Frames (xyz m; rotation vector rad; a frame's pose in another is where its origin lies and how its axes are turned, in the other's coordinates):
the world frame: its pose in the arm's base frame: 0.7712 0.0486 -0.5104 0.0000 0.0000 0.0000
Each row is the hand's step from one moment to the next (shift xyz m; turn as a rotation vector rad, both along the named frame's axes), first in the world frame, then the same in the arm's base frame.
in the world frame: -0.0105 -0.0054 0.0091 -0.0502 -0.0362 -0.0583
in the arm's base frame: -0.0105 -0.0054 0.0091 -0.0502 -0.0362 -0.0583
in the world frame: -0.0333 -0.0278 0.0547 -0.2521 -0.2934 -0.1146
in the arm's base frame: -0.0333 -0.0278 0.0547 -0.2521 -0.2934 -0.1146
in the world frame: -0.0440 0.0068 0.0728 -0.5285 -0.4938 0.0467
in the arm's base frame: -0.0440 0.0068 0.0728 -0.5285 -0.4938 0.0467
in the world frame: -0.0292 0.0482 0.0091 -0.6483 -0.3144 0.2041
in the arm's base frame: -0.0292 0.0482 0.0091 -0.6483 -0.3144 0.2041
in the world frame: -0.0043 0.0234 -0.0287 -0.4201 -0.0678 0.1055
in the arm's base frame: -0.0043 0.0234 -0.0287 -0.4201 -0.0678 0.1055
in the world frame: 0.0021 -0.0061 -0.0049 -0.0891 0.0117 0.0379
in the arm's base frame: 0.0021 -0.0061 -0.0049 -0.0891 0.0117 0.0379
